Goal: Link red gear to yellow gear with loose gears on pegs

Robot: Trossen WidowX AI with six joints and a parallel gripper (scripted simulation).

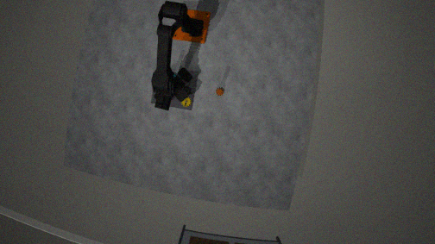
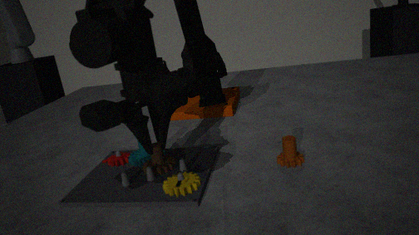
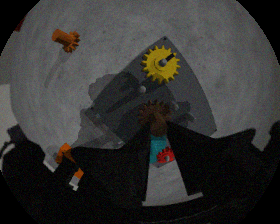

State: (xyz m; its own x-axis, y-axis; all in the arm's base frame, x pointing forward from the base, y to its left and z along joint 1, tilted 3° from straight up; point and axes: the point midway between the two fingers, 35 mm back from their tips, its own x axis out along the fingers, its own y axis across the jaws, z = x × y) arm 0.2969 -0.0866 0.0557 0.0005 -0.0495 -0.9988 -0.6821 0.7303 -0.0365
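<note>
The brown gear lies 10 mm below my gripper tip. The rest, counted from my gripper tip: yellow striped gear (60 mm ahead, 40 mm to the left, 20 mm below); then teal gear (50 mm behind, 30 mm to the right, 20 mm below); then red gear (50 mm behind, 80 mm to the right, 20 mm below).
</note>
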